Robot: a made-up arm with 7 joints.
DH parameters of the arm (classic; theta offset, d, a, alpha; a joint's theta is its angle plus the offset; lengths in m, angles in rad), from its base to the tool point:
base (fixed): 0 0 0 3.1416
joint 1: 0 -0.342 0 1.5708
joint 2: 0 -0.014 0 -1.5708
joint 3: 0 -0.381 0 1.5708
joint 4: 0 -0.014 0 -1.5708
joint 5: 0 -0.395 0 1.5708
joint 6: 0 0 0 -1.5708
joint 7: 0 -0.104 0 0
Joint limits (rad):
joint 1: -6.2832..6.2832
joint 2: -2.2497..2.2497
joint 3: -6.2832..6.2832
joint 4: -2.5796..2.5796
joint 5: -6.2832..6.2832
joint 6: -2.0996..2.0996
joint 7: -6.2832..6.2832
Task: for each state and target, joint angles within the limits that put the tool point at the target. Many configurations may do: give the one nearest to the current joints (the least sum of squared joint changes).
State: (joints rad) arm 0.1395 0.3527 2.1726 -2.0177 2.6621 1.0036 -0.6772
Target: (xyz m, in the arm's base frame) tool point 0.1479 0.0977 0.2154
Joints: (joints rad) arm 0.2698 0.6648 2.5967 -2.4741 2.8440 0.9167 -0.6772
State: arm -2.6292 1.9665 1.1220 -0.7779 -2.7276 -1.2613 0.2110
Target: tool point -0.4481 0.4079 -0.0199
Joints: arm -2.0206 2.2497 1.4510 -0.9721 -2.8543 -1.8739 0.2110
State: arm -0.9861 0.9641 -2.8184 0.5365 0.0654 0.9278 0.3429
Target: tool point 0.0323 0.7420 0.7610
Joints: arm -1.4397 1.2065 -2.7264 0.1876 0.1104 0.6257 0.3429
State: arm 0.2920 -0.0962 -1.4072 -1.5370 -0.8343 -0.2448 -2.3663
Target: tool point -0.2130 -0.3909 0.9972
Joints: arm 0.1419 -0.1738 -1.4150 -0.9306 -0.8465 -0.1166 -2.3663
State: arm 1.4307 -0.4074 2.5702 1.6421 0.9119 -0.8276 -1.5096
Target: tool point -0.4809 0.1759 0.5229
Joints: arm 1.1715 -0.3059 2.3414 1.8922 0.9698 -0.8687 -1.5096
